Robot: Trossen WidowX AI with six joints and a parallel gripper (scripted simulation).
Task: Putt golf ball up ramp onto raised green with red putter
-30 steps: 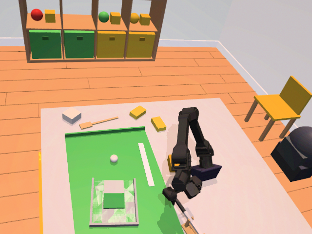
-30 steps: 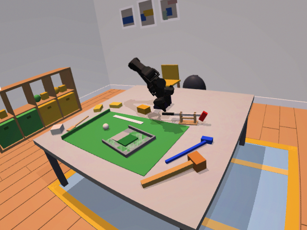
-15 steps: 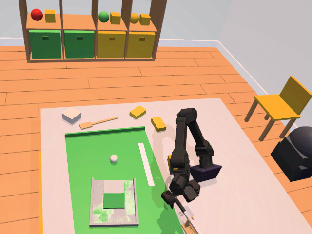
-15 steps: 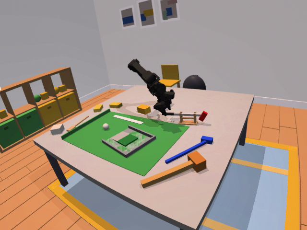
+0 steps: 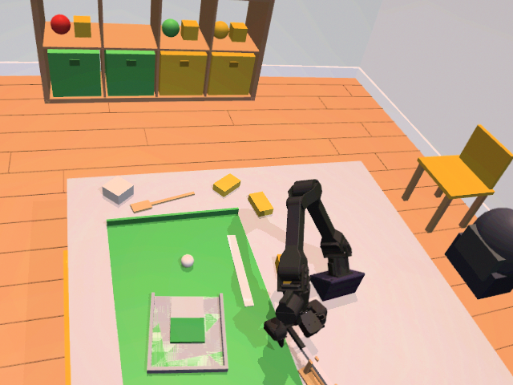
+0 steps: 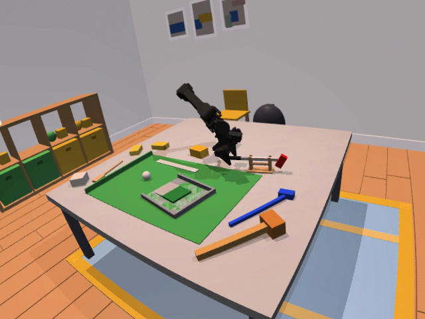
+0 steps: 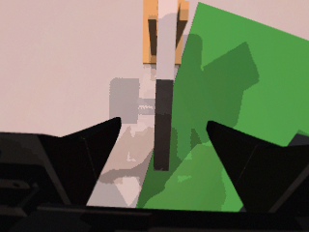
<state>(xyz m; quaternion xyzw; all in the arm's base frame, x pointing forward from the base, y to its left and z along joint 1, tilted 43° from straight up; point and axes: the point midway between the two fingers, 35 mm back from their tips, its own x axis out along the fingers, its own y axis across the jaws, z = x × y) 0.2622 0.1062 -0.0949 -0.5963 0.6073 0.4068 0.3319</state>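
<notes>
Now: gripper tip 20 mm short of the white strip, 320 mm to the left of it and 50 mm above it. Round my gripper tip: grey frame (270 mm ahead, 140 mm to the right, 40 mm below); red putter (20 mm behind, 110 mm to the left, 10 mm above); blue mallet (260 mm ahead, 230 mm to the left, 40 mm below).
</notes>
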